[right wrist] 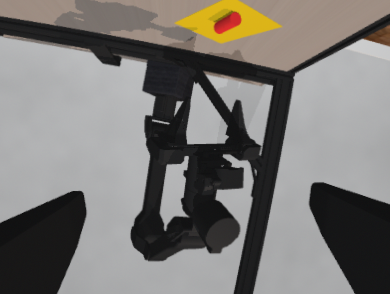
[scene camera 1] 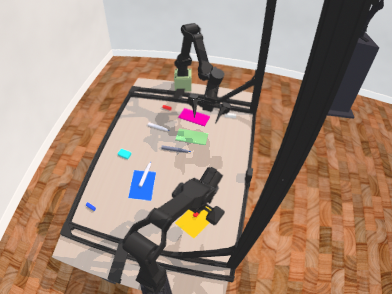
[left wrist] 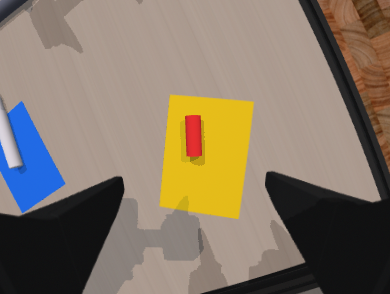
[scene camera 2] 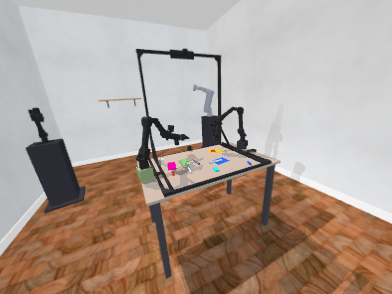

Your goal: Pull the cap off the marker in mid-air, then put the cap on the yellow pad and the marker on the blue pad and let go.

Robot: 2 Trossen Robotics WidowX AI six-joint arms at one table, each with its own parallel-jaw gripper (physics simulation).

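Pixels of known places: left gripper, fingertip midpoint: (right wrist: 214,98) (left wrist: 195,181) (scene camera 2: 214,140); right gripper, fingertip midpoint: (right wrist: 199,198) (scene camera 1: 205,120) (scene camera 2: 187,138); left arm's base at its link origin: (right wrist: 166,96) (scene camera 1: 153,284) (scene camera 2: 242,140); right arm's base at its link origin: (scene camera 1: 182,73) (scene camera 2: 144,167).
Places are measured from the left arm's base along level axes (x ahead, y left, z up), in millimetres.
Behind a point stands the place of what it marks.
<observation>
The red cap (scene camera 1: 196,214) @(x 273, y -229, z -68 mm) (left wrist: 193,136) @(x 286, y -239, z -67 mm) (right wrist: 228,22) @(x 304, y -246, z -70 mm) lies on its side on the yellow pad (scene camera 1: 192,230) @(x 213, y -196, z -87 mm) (left wrist: 225,160) @(x 238, y -239, z -87 mm) (right wrist: 260,25) @(x 260, y -283, z -87 mm). The white marker (scene camera 1: 145,175) @(x 516, y -57, z -73 mm) (left wrist: 10,137) @(x 506, y -55, z -78 mm) lies on the blue pad (scene camera 1: 137,192) @(x 445, y -5, z -87 mm) (left wrist: 37,175) @(x 439, y -33, z -87 mm), with one end reaching past the pad's edge in scene camera 1. My left gripper (left wrist: 195,181) @(x 256, y -228, z 34 mm) (right wrist: 214,98) @(x 256, y -228, z 34 mm) is open and empty, above the yellow pad and apart from the cap; its arm hides part of that pad in scene camera 1. My right gripper (scene camera 1: 206,118) @(x 587, y -349, z 130 mm) is open and empty, near the magenta pad at the far end.
A dark marker (scene camera 1: 175,149) @(x 626, y -221, z -72 mm), a grey marker (scene camera 1: 158,127) @(x 790, y -166, z -75 mm), a green pad (scene camera 1: 200,139) @(x 661, y -353, z -80 mm), a magenta pad (scene camera 1: 201,119) @(x 792, y -395, z -80 mm) and a small red piece (scene camera 1: 167,107) @(x 918, y -238, z -69 mm) lie toward the far end. A cyan block (scene camera 1: 124,154) @(x 660, y 28, z -73 mm) and a small blue piece (scene camera 1: 90,206) @(x 405, y 223, z -68 mm) lie at the left. A black frame borders the table.
</observation>
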